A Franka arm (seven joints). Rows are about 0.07 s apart.
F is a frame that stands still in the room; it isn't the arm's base.
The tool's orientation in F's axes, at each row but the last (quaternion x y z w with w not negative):
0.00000, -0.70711, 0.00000, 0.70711
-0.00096, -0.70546, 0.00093, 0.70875
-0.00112, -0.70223, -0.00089, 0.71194
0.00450, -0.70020, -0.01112, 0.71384
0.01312, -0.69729, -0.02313, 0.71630
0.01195, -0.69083, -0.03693, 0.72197
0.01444, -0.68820, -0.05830, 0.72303
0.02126, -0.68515, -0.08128, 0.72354
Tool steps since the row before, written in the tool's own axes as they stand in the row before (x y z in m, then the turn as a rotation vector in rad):
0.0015, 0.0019, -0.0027, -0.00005, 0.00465, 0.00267
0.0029, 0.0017, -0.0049, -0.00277, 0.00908, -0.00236
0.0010, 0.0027, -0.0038, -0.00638, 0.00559, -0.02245
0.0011, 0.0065, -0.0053, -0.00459, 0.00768, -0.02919
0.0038, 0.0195, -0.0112, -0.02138, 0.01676, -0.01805
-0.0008, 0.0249, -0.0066, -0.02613, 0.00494, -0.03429
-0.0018, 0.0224, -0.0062, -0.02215, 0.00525, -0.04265
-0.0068, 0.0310, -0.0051, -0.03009, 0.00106, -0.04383
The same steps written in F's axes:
0.0027, 0.0019, 0.0015, -0.00267, 0.00465, -0.00005
0.0049, 0.0017, 0.0029, 0.00235, 0.00907, -0.00281
0.0038, 0.0027, 0.0009, 0.02238, 0.00552, -0.00669
0.0054, 0.0064, 0.0011, 0.02917, 0.00751, -0.00499
0.0116, 0.0191, 0.0045, 0.01772, 0.01759, -0.02098
0.0075, 0.0247, 0.0006, 0.03330, 0.00559, -0.02726
0.0075, 0.0221, 0.0002, 0.04184, 0.00499, -0.02371
0.0075, 0.0311, -0.0026, 0.04226, 0.00193, -0.03222

